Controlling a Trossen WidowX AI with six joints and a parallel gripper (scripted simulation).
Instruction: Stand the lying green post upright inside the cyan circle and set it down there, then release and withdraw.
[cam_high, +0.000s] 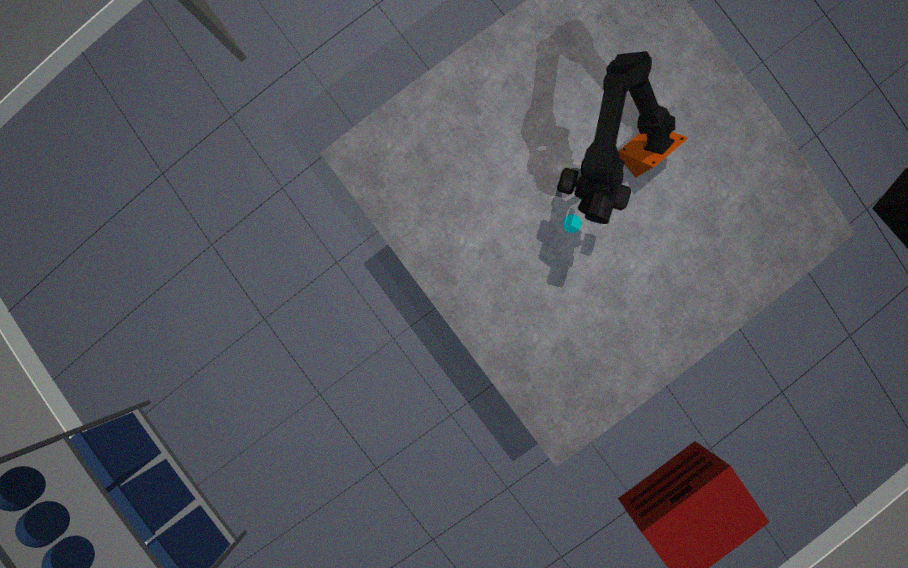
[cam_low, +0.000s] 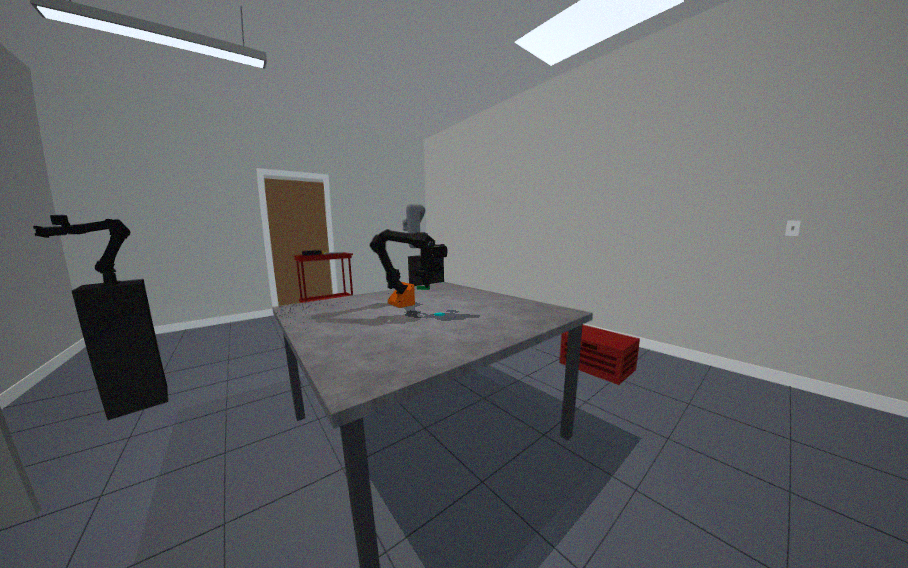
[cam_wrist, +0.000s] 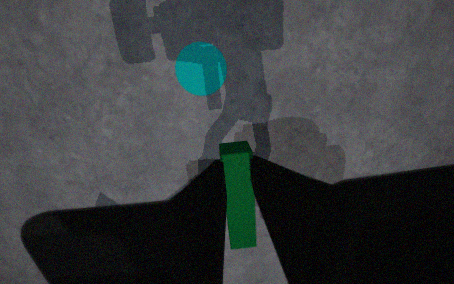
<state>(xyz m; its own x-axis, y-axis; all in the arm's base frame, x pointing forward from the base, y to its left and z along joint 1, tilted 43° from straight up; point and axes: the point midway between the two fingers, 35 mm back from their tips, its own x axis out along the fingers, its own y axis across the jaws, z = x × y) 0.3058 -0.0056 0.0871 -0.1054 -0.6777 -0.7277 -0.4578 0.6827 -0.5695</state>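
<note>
Now: the green post 2 cm behind my gripper tip and 1 cm to the right of it. The rest, counted from my gripper tip: cyan circle 4 cm ahead, 4 cm to the left, 14 cm below.
</note>
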